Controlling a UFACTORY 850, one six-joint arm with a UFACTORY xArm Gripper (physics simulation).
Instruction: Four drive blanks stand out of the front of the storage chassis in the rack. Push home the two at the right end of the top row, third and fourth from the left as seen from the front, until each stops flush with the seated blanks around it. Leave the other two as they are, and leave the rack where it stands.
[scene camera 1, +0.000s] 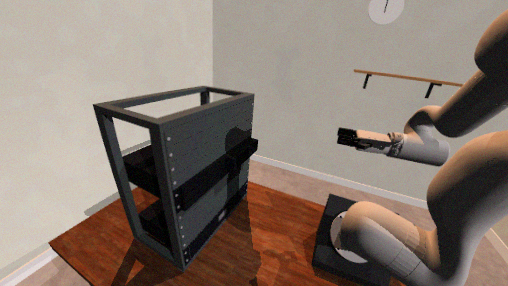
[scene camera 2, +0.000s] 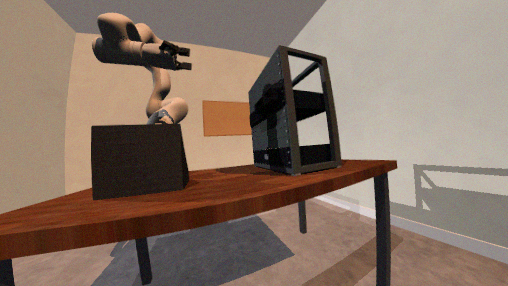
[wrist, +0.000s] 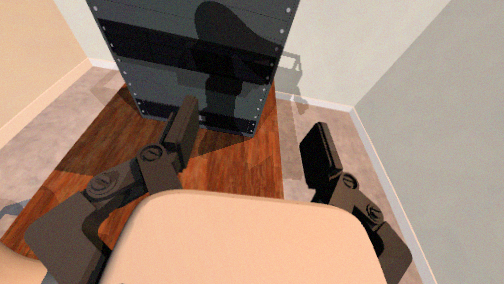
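Note:
The grey rack (scene camera 1: 162, 165) (scene camera 2: 292, 115) (wrist: 131, 85) stands upright on the table. The dark storage chassis (scene camera 1: 207, 182) (scene camera 2: 307, 102) (wrist: 150, 45) crosses it at mid height. In scene camera 1, a dark block of drive blanks (scene camera 1: 247, 151) juts out at the chassis's right end. Single blanks, their rows and how far each stands out cannot be told; the arm's shadow covers the right part of the front in the wrist view. My gripper (scene camera 1: 343, 136) (scene camera 2: 188, 59) (wrist: 256, 123) is open and empty, in the air in front of the rack, well apart from it.
The wooden table (scene camera 1: 280, 210) (scene camera 2: 225, 192) (wrist: 240, 172) bears the rack and the arm's black pedestal (scene camera 1: 324, 240) (scene camera 2: 137, 162). A second dark unit (scene camera 1: 212, 227) sits at the rack's bottom. A wall shelf (scene camera 1: 400, 77) is behind the arm. Walls stand behind and beside the rack.

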